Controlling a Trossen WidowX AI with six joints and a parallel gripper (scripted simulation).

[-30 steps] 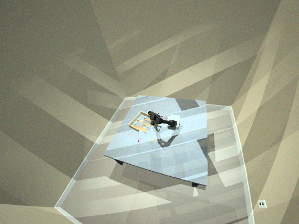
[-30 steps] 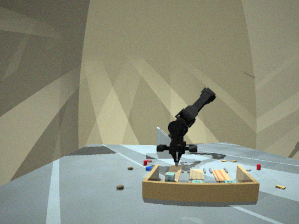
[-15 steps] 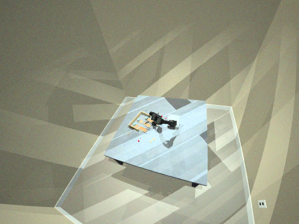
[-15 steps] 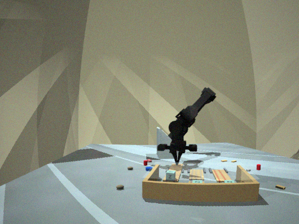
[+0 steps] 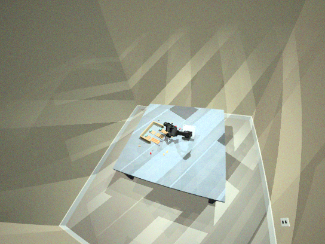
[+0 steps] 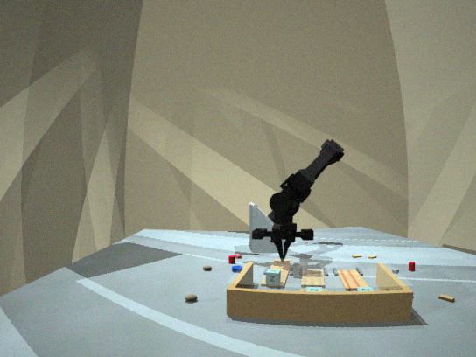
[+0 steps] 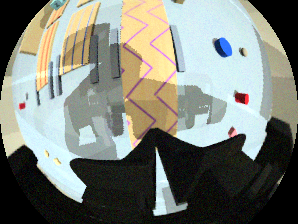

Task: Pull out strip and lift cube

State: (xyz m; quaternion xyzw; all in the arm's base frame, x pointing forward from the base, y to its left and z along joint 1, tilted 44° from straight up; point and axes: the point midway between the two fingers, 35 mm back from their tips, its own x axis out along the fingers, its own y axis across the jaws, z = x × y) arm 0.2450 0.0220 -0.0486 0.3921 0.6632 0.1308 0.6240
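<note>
The strip lies 9 cm ahead of my gripper tip and 3 cm to the right of it. From my gripper tip the other things lie so: blue disc (15 cm to the right, 6 cm ahead).
</note>
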